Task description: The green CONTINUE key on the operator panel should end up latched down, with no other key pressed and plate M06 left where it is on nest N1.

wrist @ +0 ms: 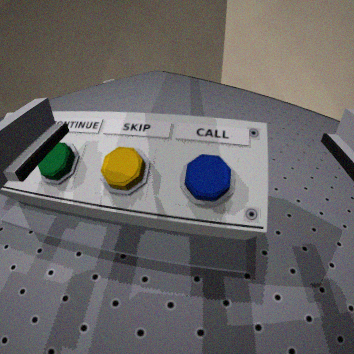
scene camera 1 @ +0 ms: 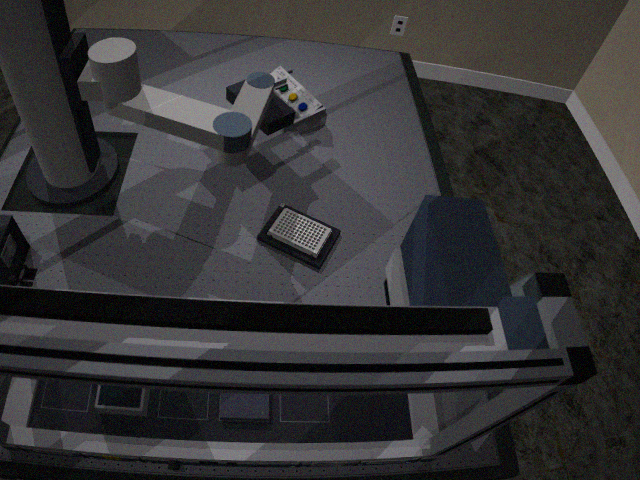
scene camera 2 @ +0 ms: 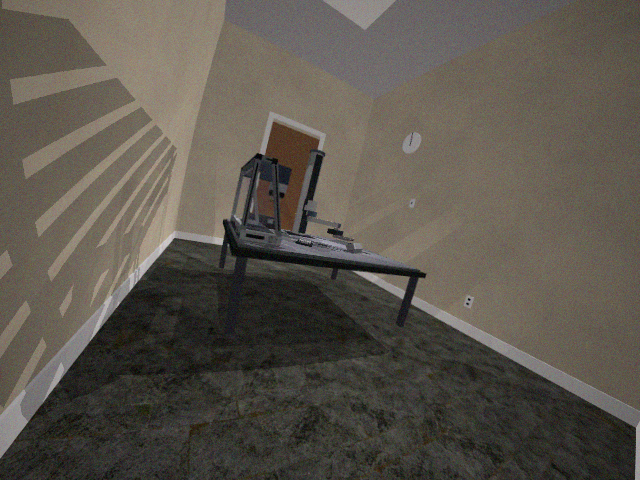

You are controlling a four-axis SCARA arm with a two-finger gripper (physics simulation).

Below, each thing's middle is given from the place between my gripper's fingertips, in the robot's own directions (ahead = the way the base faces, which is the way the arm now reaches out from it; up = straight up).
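My hand is 4 cm above the blue CALL button (wrist: 207, 176) and 1 cm to the left of it. The yellow SKIP button (wrist: 122, 168) is 4 cm below my hand, 3 cm to the left of it and 3 cm behind it. I see the green CONTINUE key (wrist: 58, 161) as well, which is 4 cm below my hand, 6 cm behind it and 7 cm to the left of it. Then there is the white well plate (scene camera 1: 298, 231), and that one is 8 cm below my hand, 42 cm to the right of it and 1 cm behind it.
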